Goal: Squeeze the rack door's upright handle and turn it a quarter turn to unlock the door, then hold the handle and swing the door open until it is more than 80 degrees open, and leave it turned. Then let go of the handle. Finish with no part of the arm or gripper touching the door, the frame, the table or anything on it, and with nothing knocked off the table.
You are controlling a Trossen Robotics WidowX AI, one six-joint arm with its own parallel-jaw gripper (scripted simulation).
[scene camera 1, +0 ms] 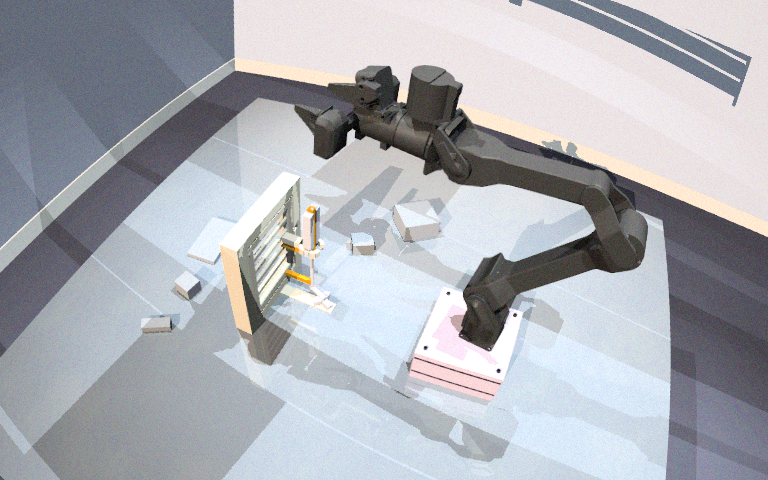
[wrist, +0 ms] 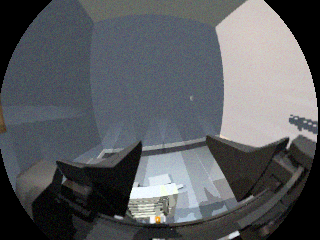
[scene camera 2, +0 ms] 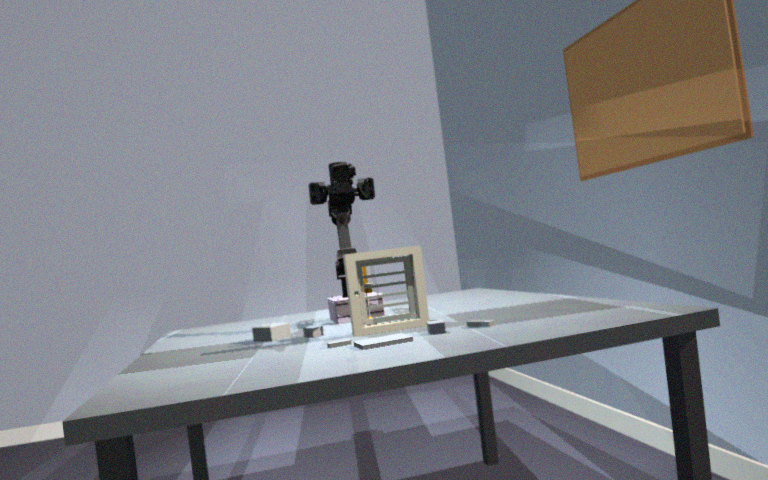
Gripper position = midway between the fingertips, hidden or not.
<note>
My gripper (scene camera 1: 312, 95) is open, holding nothing. Also in view: a block (scene camera 1: 415, 220).
My gripper also shows in the wrist view (wrist: 174, 141) and in scene camera 2 (scene camera 2: 342, 186).
</note>
